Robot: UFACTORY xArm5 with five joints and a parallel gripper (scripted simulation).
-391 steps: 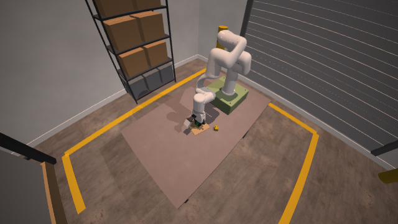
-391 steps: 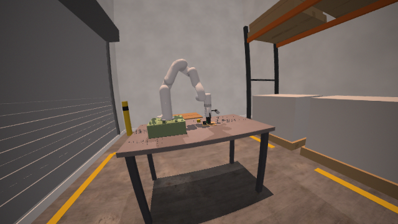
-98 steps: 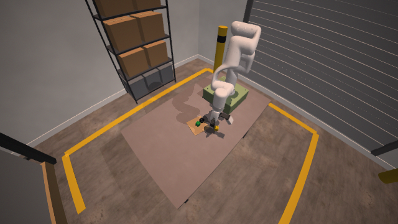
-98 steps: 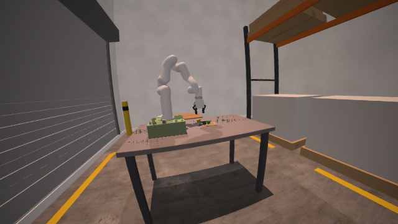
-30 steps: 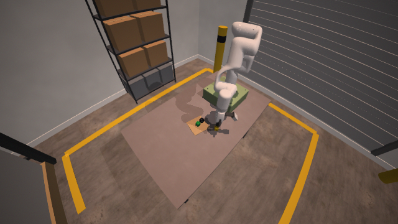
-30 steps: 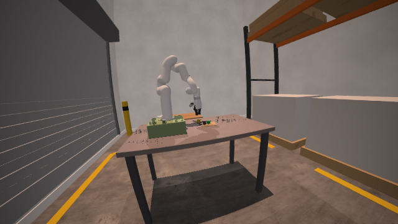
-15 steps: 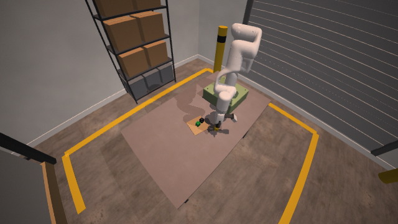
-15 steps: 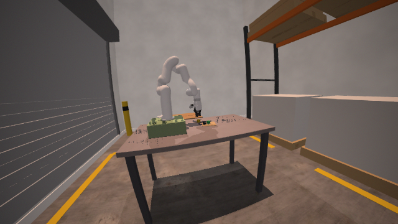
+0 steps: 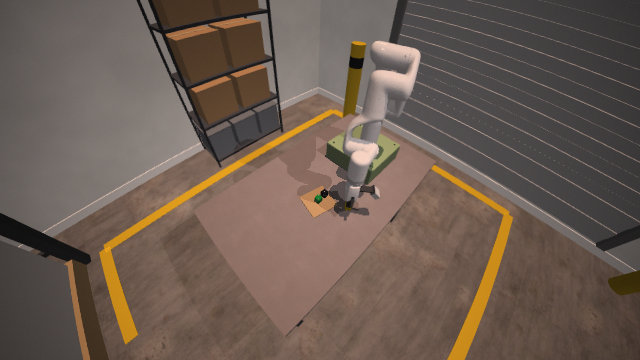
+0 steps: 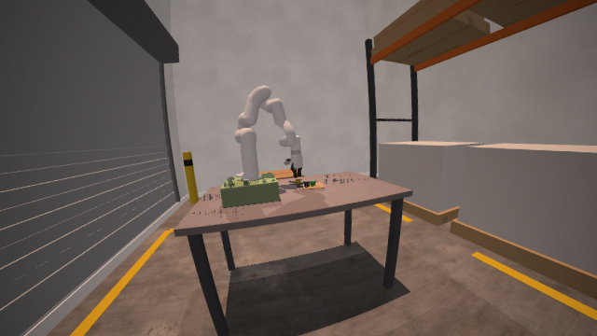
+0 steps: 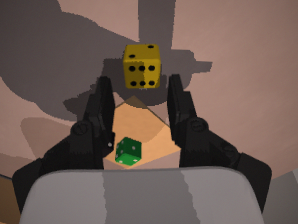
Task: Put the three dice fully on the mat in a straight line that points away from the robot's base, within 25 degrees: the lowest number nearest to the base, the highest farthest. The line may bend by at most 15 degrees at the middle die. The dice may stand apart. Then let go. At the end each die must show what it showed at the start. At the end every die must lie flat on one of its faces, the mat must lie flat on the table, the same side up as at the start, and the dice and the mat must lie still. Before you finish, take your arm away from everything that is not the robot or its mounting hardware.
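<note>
My hand is 5 cm above the yellow die. The rest, counted from my hand: green die: 14 cm to the right, 6 cm ahead, 5 cm below; orange mat: 14 cm to the right, 6 cm below, 6 cm ahead; black die: 13 cm to the right, 5 cm below, 1 cm ahead.
</note>
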